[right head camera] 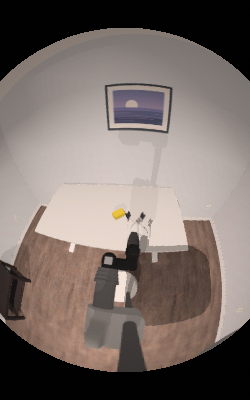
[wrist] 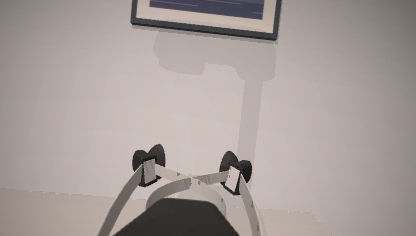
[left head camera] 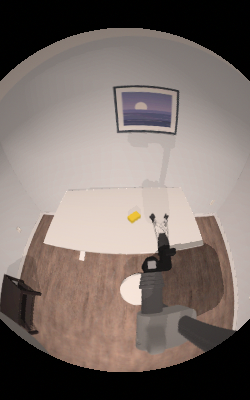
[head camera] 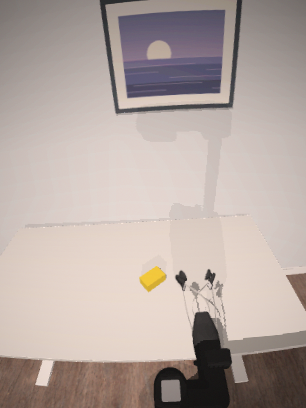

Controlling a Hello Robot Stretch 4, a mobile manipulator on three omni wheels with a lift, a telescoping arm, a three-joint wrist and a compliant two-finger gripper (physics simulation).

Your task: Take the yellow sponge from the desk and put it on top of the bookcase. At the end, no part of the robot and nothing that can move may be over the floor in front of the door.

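Pixels of known places: gripper, fingertip midpoint: [right head camera: 135, 211] [wrist: 193, 161] [left head camera: 158, 213] [head camera: 194, 270]; robot's base, origin of the base link: [right head camera: 120, 285] [left head camera: 136, 288].
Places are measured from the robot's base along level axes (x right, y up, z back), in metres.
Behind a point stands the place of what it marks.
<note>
The yellow sponge [head camera: 152, 279] @[x -0.052, y 0.737, z -0.632 m] [left head camera: 134, 217] @[x -0.045, y 0.737, z -0.627 m] [right head camera: 118, 214] @[x -0.044, y 0.734, z -0.627 m] lies on the white desk [head camera: 75, 300] @[x -0.400, y 0.692, z -0.562 m] [left head camera: 85, 230] @[x -0.488, y 0.692, z -0.510 m] [right head camera: 75, 215] @[x -0.480, y 0.692, z -0.595 m], near the middle of its top. My gripper [head camera: 195, 278] @[x 0.093, y 0.994, z -0.480 m] [left head camera: 159, 217] @[x 0.093, y 0.994, z -0.480 m] [right head camera: 135, 215] @[x 0.093, y 0.994, z -0.480 m] [wrist: 193, 161] @[x 0.093, y 0.994, z -0.480 m] is open and empty, its two fingertips wide apart. It is over the desk, to the right of the sponge in the head camera view and apart from it. In the wrist view the fingers face the wall, and the sponge does not show there. The bookcase and the door do not show in these views.
A framed picture [head camera: 172, 102] @[x 0.085, y 1.369, z -1.104 m] [left head camera: 146, 131] @[x 0.085, y 1.340, z -1.103 m] [right head camera: 138, 128] @[x 0.100, y 1.349, z -1.104 m] [wrist: 205, 33] @[x 0.096, y 1.334, z -1.125 m] hangs on the wall behind the desk. A dark bench [left head camera: 11, 295] @[x -1.665, y 0.422, z 0.624 m] [right head camera: 7, 287] @[x -1.491, y 0.422, z 0.661 m] stands at the left. My round white base [left head camera: 130, 290] @[x -0.080, y 0.187, z 0.016 m] is on the wooden floor in front of the desk.
</note>
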